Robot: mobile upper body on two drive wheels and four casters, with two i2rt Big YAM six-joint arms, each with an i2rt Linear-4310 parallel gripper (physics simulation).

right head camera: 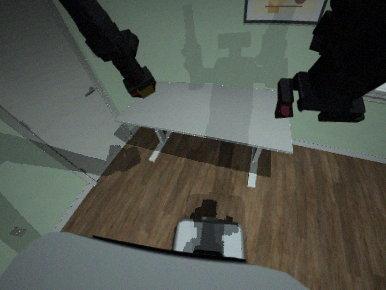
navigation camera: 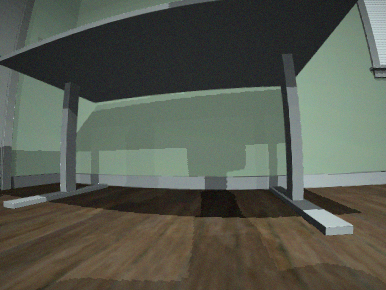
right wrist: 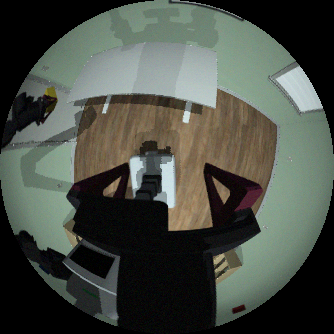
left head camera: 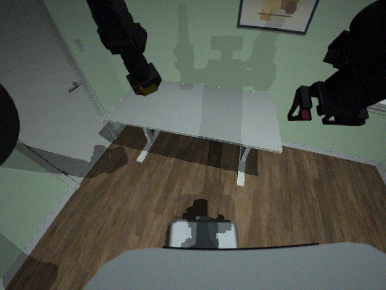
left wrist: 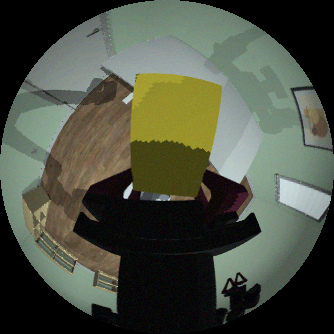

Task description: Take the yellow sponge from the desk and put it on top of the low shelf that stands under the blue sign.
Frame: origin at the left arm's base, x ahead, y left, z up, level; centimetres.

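Seen in the pictures: left gripper, fingertip midpoint: (right head camera: 148, 92) (right wrist: 53, 104) (left head camera: 150, 90) (left wrist: 166, 166); right gripper, fingertip midpoint: (right head camera: 297, 116) (right wrist: 166, 166) (left head camera: 305, 120) (left wrist: 233, 274).
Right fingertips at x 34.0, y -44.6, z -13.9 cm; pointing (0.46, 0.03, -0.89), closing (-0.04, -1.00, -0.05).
A point is followed by its place in that frame.
The yellow sponge (left head camera: 148, 89) @(x 58.4, y 1.1, z -19.5 cm) (right head camera: 146, 91) @(x 58.5, y 0.8, z -19.5 cm) (left wrist: 175, 120) @(x 63.2, y 3.7, z -15.5 cm) (right wrist: 50, 95) @(x 62.8, y -0.1, z -17.1 cm) is held between the fingers of my left gripper (left wrist: 166, 166) @(x 60.0, y 1.1, z -21.0 cm), which is shut on it. In the head views the sponge is in the air near the far left corner of the white desk (left head camera: 260, 115) @(x 104.7, y -71.5, z -69.0 cm) (right head camera: 270, 120) @(x 96.5, y -69.0, z -69.0 cm) (left wrist: 150, 55) @(x 125.5, y 39.9, z -69.0 cm) (right wrist: 110, 75) @(x 107.5, y 4.5, z -69.0 cm). My right gripper (left head camera: 320, 116) (right head camera: 312, 114) (right wrist: 166, 166) @(x 34.0, y -44.6, z -13.9 cm) is open with nothing between its fingers. Low wooden shelf units (left wrist: 56, 253) @(x -256.8, y 114.6, z -106.7 cm) (left wrist: 106, 281) @(x -336.7, y -36.8, z -122.6 cm) show small at the lower left of the left wrist view. I cannot make out a blue sign above either.
The desk's legs (navigation camera: 69, 140) @(x 133.7, y 46.5, z -107.8 cm) (navigation camera: 295, 145) @(x 102.5, y -70.7, z -114.7 cm) stand ahead on the wooden floor (left head camera: 200, 175) @(x 85.1, y -20.3, z -141.0 cm) (navigation camera: 150, 250) @(x 74.0, y -14.2, z -141.0 cm). A grey door (left head camera: 45, 85) @(x 110.2, y 114.9, z -35.6 cm) is at the left, and a framed picture (left head camera: 277, 15) @(x 144.7, y -78.4, z -2.2 cm) hangs on the wall. A small red sign (right wrist: 239, 309) shows low in the right wrist view.
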